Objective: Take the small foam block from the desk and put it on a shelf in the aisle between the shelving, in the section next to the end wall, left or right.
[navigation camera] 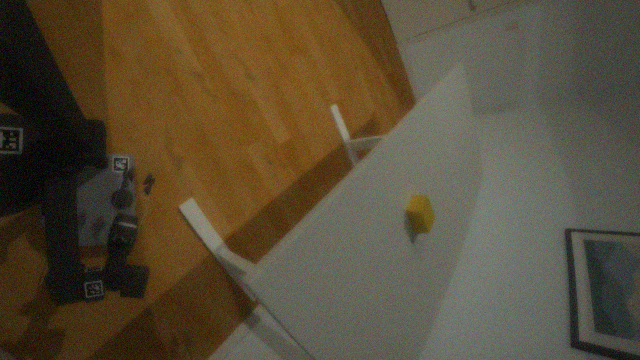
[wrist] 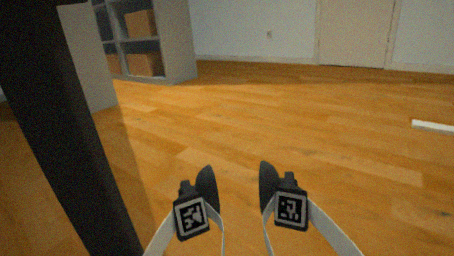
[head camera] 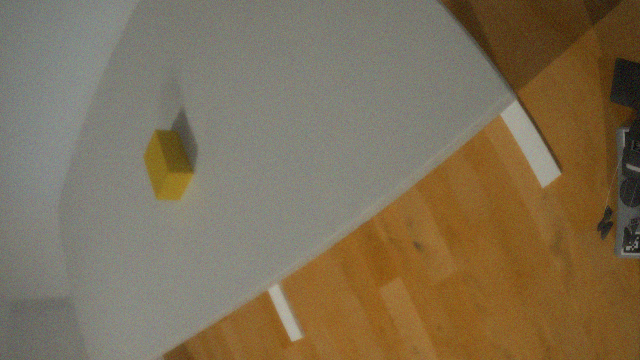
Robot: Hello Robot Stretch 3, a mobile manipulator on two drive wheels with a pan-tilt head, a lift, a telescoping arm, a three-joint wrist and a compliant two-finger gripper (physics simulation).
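Pixels of known places: gripper, fingertip midpoint: [navigation camera: 141, 170] [head camera: 612, 243]; robot's base, link origin: [navigation camera: 121, 196] [head camera: 631, 192].
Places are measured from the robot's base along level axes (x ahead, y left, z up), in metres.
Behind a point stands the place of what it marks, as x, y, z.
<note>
The small foam block [head camera: 167, 165] {0.607, -0.035, 0.994} [navigation camera: 420, 214] {0.605, -0.032, 0.990} is yellow and stands on the pale grey desk [head camera: 325, 125] {0.348, -0.067, 0.950} [navigation camera: 350, 250] {0.363, -0.079, 0.950}, toward the side by the wall. In the wrist view my gripper [wrist: 236, 181] {0.054, 0.094, 0.469} is open, with bare wooden floor showing between and beyond its two dark fingertips. The gripper is off the desk and away from the block, and the block does not show in the wrist view. A grey shelving unit [wrist: 175, 40] with brown boxes in its compartments stands at the upper left of the wrist view.
White desk feet [head camera: 531, 142] [navigation camera: 200, 222] [wrist: 432, 126] stand out over the wooden floor. A dark post [wrist: 55, 110] and a grey panel [wrist: 85, 55] are at the left of the wrist view. A door [wrist: 355, 30] is in the far wall. A framed picture [navigation camera: 571, 280] {1.177, -0.334, 1.399} hangs beyond the desk.
</note>
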